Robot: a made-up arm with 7 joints. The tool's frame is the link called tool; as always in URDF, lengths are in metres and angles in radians. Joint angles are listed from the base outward.
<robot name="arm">
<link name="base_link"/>
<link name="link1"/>
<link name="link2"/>
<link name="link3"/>
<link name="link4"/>
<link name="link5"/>
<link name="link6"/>
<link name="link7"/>
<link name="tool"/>
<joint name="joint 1" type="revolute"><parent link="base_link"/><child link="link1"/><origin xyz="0.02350 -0.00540 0.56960" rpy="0.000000 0.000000 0.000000"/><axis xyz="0 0 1"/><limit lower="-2.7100" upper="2.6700"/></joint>
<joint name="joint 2" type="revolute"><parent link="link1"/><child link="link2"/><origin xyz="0.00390 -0.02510 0.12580" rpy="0.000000 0.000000 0.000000"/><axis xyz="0 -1 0"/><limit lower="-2.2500" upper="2.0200"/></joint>
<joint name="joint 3" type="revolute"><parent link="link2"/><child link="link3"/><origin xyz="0.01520 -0.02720 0.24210" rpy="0.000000 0.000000 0.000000"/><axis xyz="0 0 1"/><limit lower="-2.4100" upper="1.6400"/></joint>
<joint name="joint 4" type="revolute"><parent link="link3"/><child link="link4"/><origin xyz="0.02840 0.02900 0.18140" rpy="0.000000 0.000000 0.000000"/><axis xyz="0 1 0"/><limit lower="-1.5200" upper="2.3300"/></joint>
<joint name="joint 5" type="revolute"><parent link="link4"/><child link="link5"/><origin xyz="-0.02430 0.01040 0.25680" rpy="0.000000 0.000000 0.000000"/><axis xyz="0 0 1"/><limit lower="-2.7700" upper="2.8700"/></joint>
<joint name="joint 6" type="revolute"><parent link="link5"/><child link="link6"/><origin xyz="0.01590 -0.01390 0.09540" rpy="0.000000 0.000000 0.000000"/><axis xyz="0 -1 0"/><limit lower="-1.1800" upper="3.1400"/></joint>
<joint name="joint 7" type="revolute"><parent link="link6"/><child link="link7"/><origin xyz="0.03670 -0.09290 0.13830" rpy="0.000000 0.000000 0.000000"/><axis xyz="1 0 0"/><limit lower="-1.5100" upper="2.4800"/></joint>
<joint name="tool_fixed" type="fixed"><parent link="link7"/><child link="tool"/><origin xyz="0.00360 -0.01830 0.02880" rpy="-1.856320 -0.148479 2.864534"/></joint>
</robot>
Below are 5 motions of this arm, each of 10 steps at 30 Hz.
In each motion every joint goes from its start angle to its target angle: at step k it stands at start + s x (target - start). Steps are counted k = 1, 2, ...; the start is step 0. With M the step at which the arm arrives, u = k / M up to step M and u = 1 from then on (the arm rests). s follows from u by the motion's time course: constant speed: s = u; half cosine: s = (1 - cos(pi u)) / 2; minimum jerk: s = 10 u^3 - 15 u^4 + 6 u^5.
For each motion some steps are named. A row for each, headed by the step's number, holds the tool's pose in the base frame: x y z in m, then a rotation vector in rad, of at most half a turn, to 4 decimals.
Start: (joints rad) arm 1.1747 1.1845 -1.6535 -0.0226 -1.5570 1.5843 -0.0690
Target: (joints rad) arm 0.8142 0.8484 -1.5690 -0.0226 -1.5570 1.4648 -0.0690
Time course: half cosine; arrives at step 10
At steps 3, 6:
3: -0.3217 -0.5409 1.2449 -1.8769 -0.5241 0.8106
6: -0.3632 -0.4106 1.3337 -1.9715 -0.3364 0.7735

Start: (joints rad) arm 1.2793 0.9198 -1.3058 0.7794 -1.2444 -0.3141 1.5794
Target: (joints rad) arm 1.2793 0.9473 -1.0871 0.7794 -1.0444 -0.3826 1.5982
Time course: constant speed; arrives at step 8
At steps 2, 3, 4, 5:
2: 0.1547 -0.7270 1.1968 -0.7299 -1.4801 -1.0398
3: 0.1590 -0.7239 1.1971 -0.6803 -1.5035 -1.0440
4: 0.1633 -0.7206 1.1977 -0.6303 -1.5261 -1.0469
5: 0.1675 -0.7170 1.1985 -0.5800 -1.5480 -1.0486

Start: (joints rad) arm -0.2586 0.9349 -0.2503 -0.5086 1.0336 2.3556 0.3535
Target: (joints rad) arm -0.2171 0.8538 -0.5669 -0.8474 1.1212 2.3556 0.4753
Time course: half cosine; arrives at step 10
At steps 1, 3, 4, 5, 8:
1: -0.5913 -0.0127 1.0162 0.0200 -0.0798 0.1526
3: -0.5904 -0.0058 1.0079 0.0031 -0.1287 0.1056
4: -0.5889 0.0006 1.0020 -0.0110 -0.1638 0.0663
5: -0.5865 0.0085 0.9960 -0.0279 -0.2001 0.0198
8: -0.5763 0.0331 0.9829 -0.0783 -0.2812 -0.1159

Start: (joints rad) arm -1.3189 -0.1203 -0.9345 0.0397 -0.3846 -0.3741 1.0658
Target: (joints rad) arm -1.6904 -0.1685 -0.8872 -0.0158 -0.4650 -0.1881 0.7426
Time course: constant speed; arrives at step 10
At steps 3, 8, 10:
3: -0.1346 -0.0954 1.5903 -2.4298 -0.5023 -0.7822
8: -0.1257 -0.0771 1.6030 -2.3958 -0.2248 -0.6604
10: -0.1214 -0.0716 1.6075 -2.3657 -0.1110 -0.6217

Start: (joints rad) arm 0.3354 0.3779 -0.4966 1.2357 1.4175 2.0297 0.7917
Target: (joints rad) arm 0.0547 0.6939 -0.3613 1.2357 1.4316 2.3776 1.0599
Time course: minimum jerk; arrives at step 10
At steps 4, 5, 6, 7, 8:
4: 0.1525 -0.2842 1.2123 0.0530 1.7932 1.3710
5: 0.1092 -0.2821 1.2121 0.0576 1.6503 1.3745
6: 0.0666 -0.2760 1.2107 0.0542 1.5096 1.3686
7: 0.0313 -0.2679 1.2085 0.0456 1.3929 1.3570
8: 0.0078 -0.2608 1.2065 0.0368 1.3146 1.3458

